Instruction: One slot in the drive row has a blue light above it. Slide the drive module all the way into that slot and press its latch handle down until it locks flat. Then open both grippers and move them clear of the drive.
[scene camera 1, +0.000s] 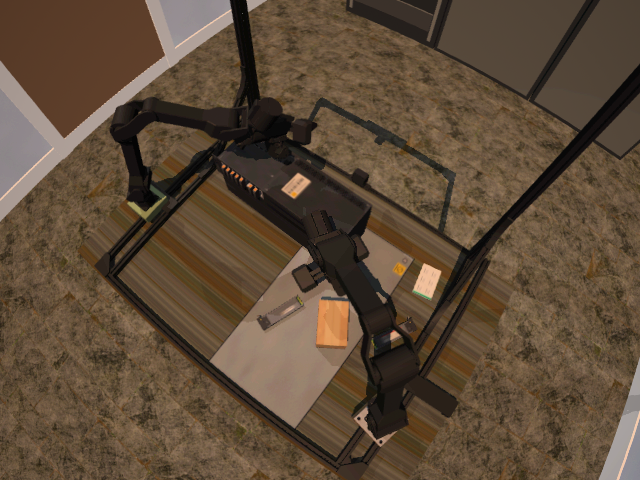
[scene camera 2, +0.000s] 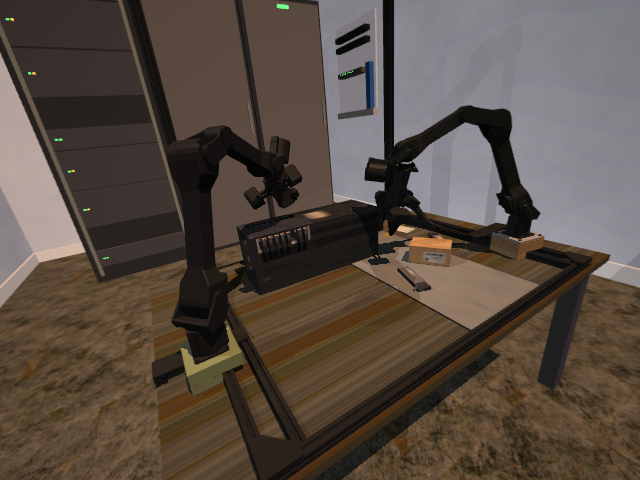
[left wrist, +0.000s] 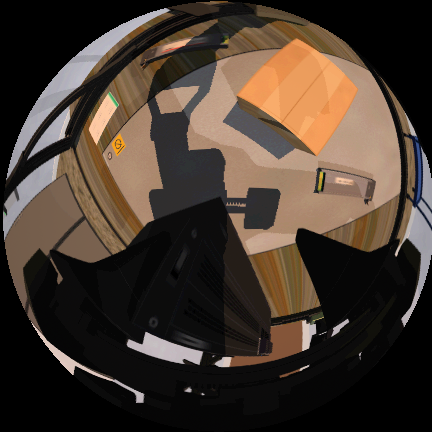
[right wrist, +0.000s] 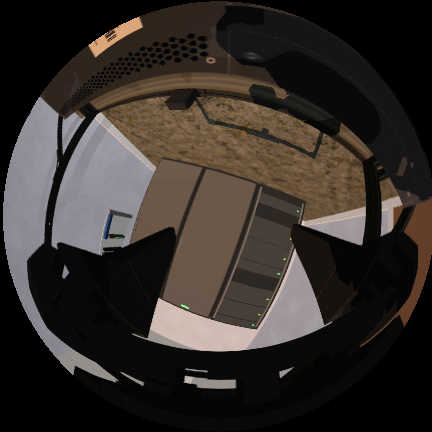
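Where they show: left gripper, fingertip midpoint: (scene camera 2: 386, 228) (left wrist: 235, 236); right gripper, fingertip midpoint: (right wrist: 235, 232); left arm's base at its link origin: (scene camera 1: 381, 419) (scene camera 2: 517, 233); right arm's base at its link origin: (scene camera 1: 146, 199) (scene camera 2: 209, 347) (left wrist: 321, 319).
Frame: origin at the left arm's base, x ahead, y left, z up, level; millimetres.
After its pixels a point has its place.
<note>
A grey drive module (scene camera 1: 280, 312) {x 392, y 3, z -50 mm} (scene camera 2: 413, 279) {x 403, y 19, z -50 mm} (left wrist: 346, 182) {x 386, y -13, z -50 mm} lies flat on the grey mat. A second, similar module (scene camera 1: 393, 335) {x 134, y -188, z -52 mm} (left wrist: 185, 47) {x 153, y -186, z -51 mm} lies beyond the mat, partly hidden by the left arm in scene camera 1. The drive row (scene camera 1: 240, 180) {x 713, y -131, z 108 mm} (scene camera 2: 284, 241) {x 728, y -125, z 87 mm} is at one end of the dark chassis (scene camera 1: 336, 196) {x 498, y -291, z 114 mm} (scene camera 2: 330, 260) {x 584, y -165, z -24 mm}; its blue light cannot be made out. My left gripper (scene camera 1: 333, 262) {x 379, y -167, z 43 mm} (scene camera 2: 400, 214) (left wrist: 235, 236) {x 379, y -167, z 43 mm} is open and empty above the mat, near the chassis's other end. My right gripper (scene camera 1: 279, 142) (scene camera 2: 272, 186) {x 709, y -363, z 179 mm} (right wrist: 235, 232) {x 709, y -363, z 179 mm} is open and empty above the chassis's drive end.
A cardboard box (scene camera 1: 332, 322) {x 271, y -78, z 1 mm} (scene camera 2: 430, 250) {x 295, y -47, z -9 mm} (left wrist: 300, 95) {x 286, y -96, z 1 mm} stands on the grey mat (scene camera 1: 268, 372) {x 287, y 135, z -59 mm} (scene camera 2: 480, 304) {x 327, y 178, z -59 mm}, close to the first module. A printed card (scene camera 1: 427, 281) {x 176, y -381, z -60 mm} (left wrist: 103, 118) {x 186, y -371, z -60 mm} lies beside the mat. Black frame rails and upright posts edge the table.
</note>
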